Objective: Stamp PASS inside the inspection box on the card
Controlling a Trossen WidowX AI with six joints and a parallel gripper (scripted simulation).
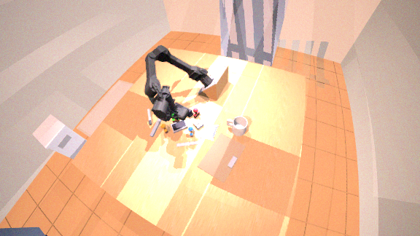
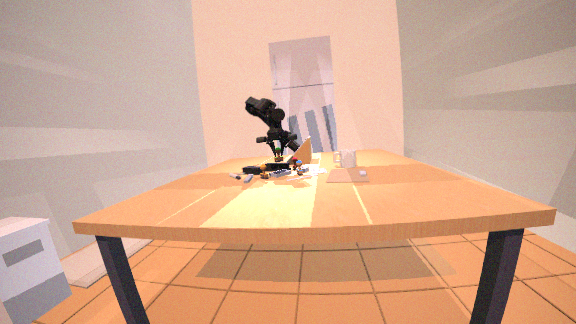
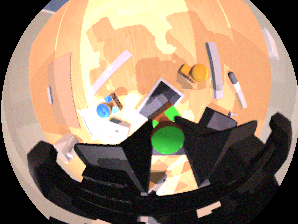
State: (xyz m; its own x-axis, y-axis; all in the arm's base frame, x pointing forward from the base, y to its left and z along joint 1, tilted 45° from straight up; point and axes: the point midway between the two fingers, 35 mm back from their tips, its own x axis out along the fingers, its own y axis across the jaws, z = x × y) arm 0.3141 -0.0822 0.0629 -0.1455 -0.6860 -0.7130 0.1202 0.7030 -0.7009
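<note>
Right now the ink pad is 9 cm below my gripper tip. From my gripper tip the other things lie so: green-knobbed stamp right at my gripper tip; then red stamp 11 cm behind, 8 cm to the left, 7 cm below; then blue-knobbed stamp 9 cm to the left, 7 cm below, 2 cm ahead.
</note>
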